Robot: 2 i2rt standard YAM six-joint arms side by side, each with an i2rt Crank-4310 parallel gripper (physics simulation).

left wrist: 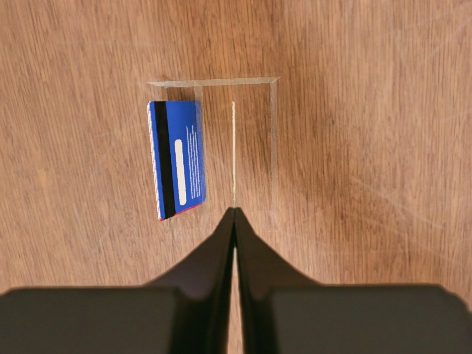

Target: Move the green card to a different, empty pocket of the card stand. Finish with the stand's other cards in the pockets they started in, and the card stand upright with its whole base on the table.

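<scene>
The clear card stand shows from above at the middle of the left wrist view. A thin card shows edge-on as a pale line within the stand's outline, right of its middle; its faces are hidden, so its green colour does not show. My left gripper is shut on this card, which I take as the green card, at its near end. Whether its lower edge is inside a pocket or above it cannot be told. A blue card with a black stripe leans in the stand's left part. My right gripper is not in view.
The wooden table top surrounds the stand on all sides. The stand's transparent right wall stands a little to the right of the held card, and the blue card is to its left.
</scene>
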